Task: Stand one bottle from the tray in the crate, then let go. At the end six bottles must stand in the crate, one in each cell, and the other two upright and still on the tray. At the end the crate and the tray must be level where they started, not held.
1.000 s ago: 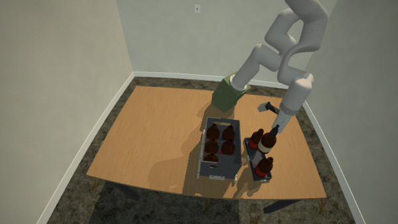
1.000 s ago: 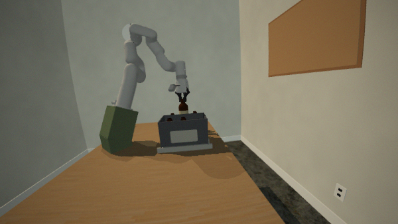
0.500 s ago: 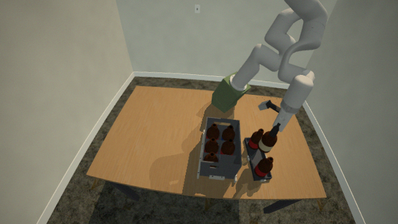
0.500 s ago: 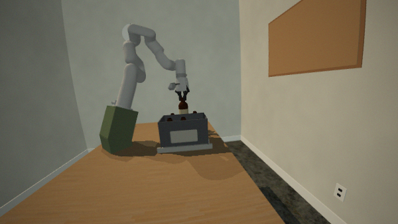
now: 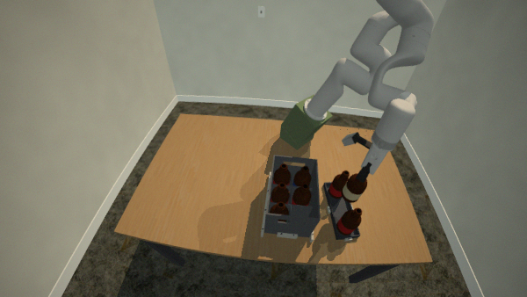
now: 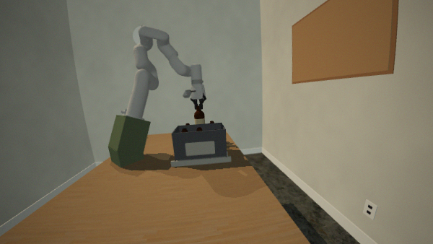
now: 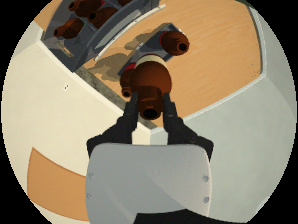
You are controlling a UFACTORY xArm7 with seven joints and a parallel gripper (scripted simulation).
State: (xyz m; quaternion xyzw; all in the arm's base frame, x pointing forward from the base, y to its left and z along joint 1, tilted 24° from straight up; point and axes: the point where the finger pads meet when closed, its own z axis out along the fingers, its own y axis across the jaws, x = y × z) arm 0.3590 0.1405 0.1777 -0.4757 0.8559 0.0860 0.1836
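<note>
Now: hand 7 cm above the bottle. From my hand the other things lie so: grey crate 3 cm ahead, 23 cm to the right, 19 cm below; narrow tray 26 cm below.
</note>
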